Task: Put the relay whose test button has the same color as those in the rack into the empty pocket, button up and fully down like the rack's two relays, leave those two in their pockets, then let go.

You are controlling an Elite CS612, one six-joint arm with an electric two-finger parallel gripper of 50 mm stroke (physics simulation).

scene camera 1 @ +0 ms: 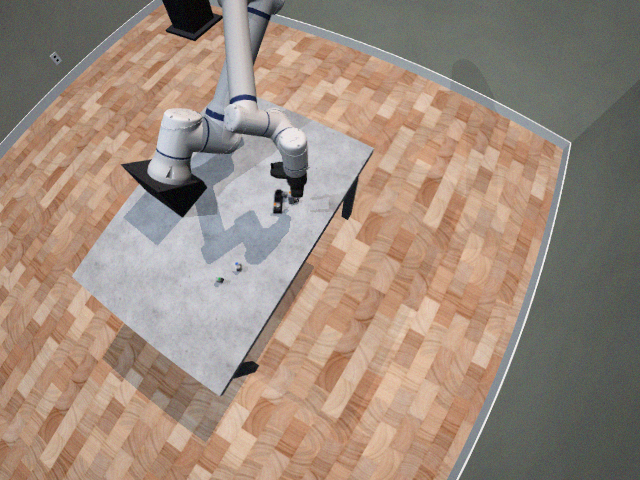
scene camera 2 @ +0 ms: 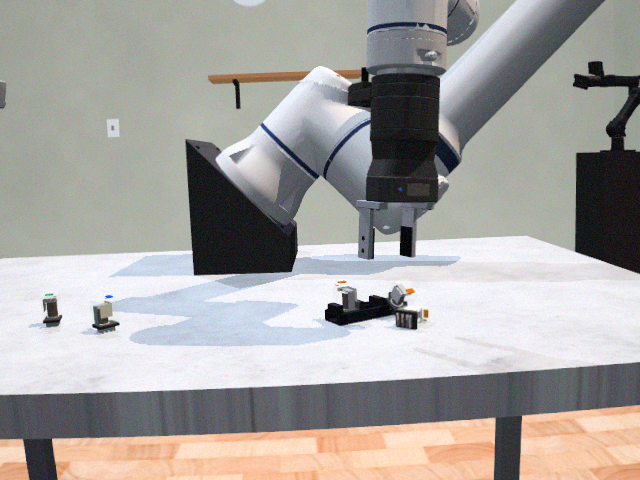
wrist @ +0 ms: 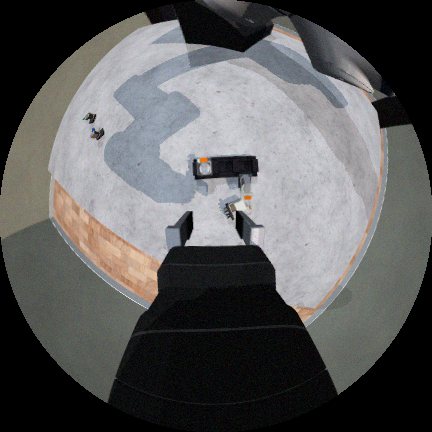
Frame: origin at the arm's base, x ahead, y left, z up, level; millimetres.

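Seen in the pictures: gripper, fingertip midpoint: point(scene camera 1: 292, 197) point(scene camera 2: 387, 257) point(wrist: 213, 219); arm's base, origin of the base link: point(scene camera 1: 169, 174) point(scene camera 2: 251, 191).
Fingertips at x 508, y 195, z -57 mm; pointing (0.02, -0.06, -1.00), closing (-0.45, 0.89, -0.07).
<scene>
Pixels of each thing's top centre, then the offset from my fingertips to it.
- black rack, middle of its top: point(scene camera 2: 366, 298) point(wrist: 225, 165) point(scene camera 1: 278, 200) dx -70, dy -18, dz -64 mm
- relay with an orange button, middle of its top: point(scene camera 2: 345, 282) point(wrist: 203, 164) dx -54, dy -45, dz -39 mm
- second orange-button relay, middle of its top: point(scene camera 2: 400, 278) point(wrist: 248, 184) dx -57, dy +24, dz -38 mm
- third orange-button relay, middle of its top: point(scene camera 2: 411, 308) point(wrist: 237, 208) dx -16, dy +31, dz -66 mm
- blue-button relay, middle of its top: point(scene camera 2: 103, 297) point(wrist: 90, 131) point(scene camera 1: 237, 265) dx -44, dy -348, dz -43 mm
- green-button relay, middle of its top: point(scene camera 2: 49, 292) point(wrist: 84, 115) point(scene camera 1: 217, 278) dx -82, dy -433, dz -43 mm
The black rack point(scene camera 1: 279, 195) point(scene camera 2: 356, 314) point(wrist: 222, 175) stands on the table. One relay with an orange button point(scene camera 2: 349, 298) point(wrist: 205, 168) stands upright in its left end pocket; its other pockets look empty. A second orange-button relay point(scene camera 2: 398, 295) point(wrist: 245, 186) is tilted against the rack's side near the right end, outside the pockets. A third orange-button relay point(scene camera 2: 406, 318) point(wrist: 242, 205) lies on its side close by, its pins facing sideways. My gripper point(scene camera 2: 387, 255) point(wrist: 213, 219) is open and empty, pointing down above table height, near the rack and loose relays.
A blue-button relay point(scene camera 1: 237, 267) point(scene camera 2: 103, 313) point(wrist: 97, 133) and a green-button relay point(scene camera 1: 220, 280) point(scene camera 2: 51, 308) point(wrist: 90, 118) stand far left of the rack in scene camera 2. The arm's black wedge base point(scene camera 2: 240, 242) stands at the back of the table.
</scene>
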